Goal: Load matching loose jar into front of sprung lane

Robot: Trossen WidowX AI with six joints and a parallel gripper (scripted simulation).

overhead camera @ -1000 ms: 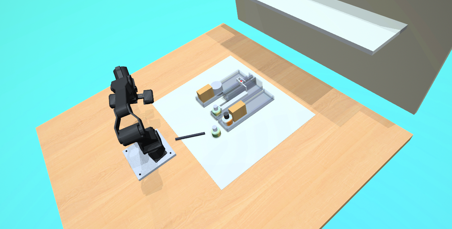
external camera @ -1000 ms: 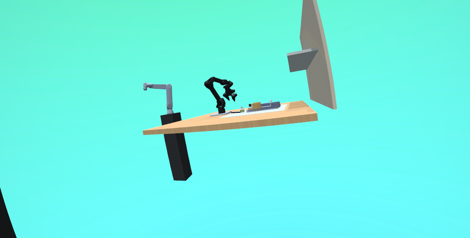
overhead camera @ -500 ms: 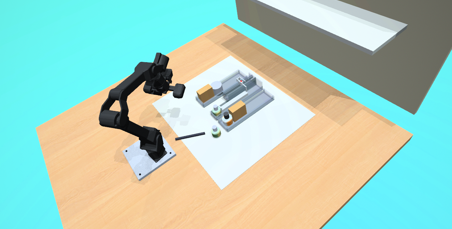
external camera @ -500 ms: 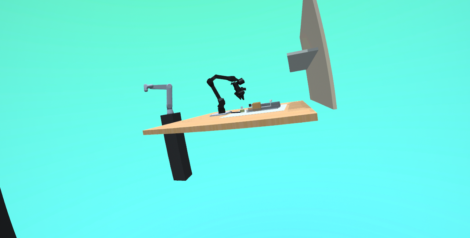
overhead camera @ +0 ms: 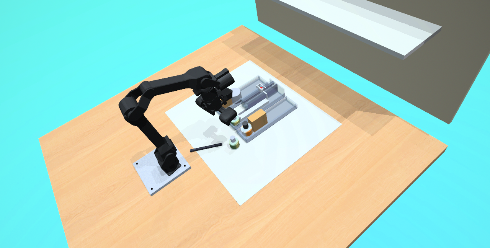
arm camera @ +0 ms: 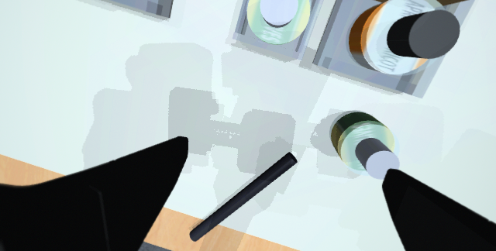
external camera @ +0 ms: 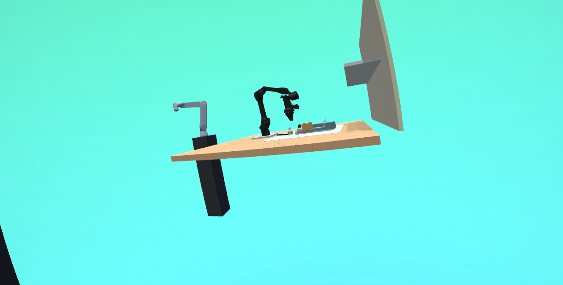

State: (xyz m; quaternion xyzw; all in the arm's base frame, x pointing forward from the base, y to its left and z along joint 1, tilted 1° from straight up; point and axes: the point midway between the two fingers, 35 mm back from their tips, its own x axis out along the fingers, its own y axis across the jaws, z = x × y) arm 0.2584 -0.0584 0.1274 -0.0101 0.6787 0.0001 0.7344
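My gripper tip is now 7 cm to the left of the apricot jar, 7 cm above it and 6 cm short of it. The rest, counted from my gripper tip: black rod (10 cm below, 10 cm behind, 2 cm to the left); shelf (57 cm ahead, 26 cm above, 6 cm to the right); pale pusher plate (18 cm ahead, 6 cm below, 3 cm to the left).
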